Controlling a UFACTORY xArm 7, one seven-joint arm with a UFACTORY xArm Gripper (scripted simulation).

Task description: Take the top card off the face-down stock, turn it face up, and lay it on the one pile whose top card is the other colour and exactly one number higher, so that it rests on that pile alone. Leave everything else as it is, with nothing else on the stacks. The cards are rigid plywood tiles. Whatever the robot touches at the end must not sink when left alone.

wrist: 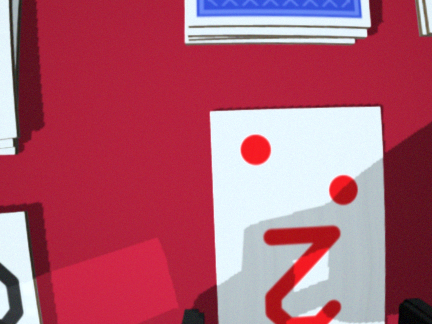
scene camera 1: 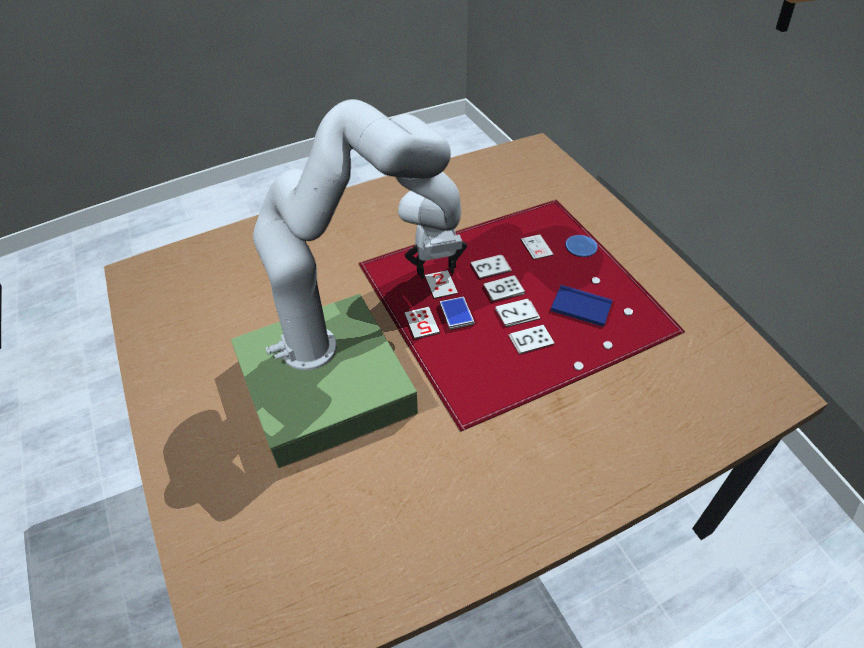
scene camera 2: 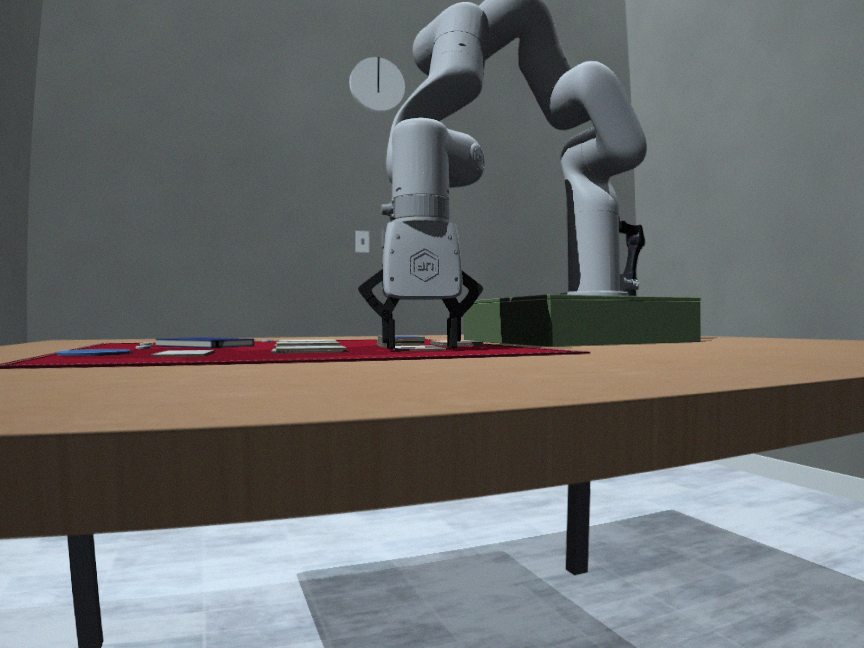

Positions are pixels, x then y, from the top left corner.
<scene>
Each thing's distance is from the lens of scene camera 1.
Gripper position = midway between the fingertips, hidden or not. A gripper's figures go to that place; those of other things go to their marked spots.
gripper (scene camera 1: 436, 272): 1.75 m
card (scene camera 1: 456, 311): 1.63 m
</scene>
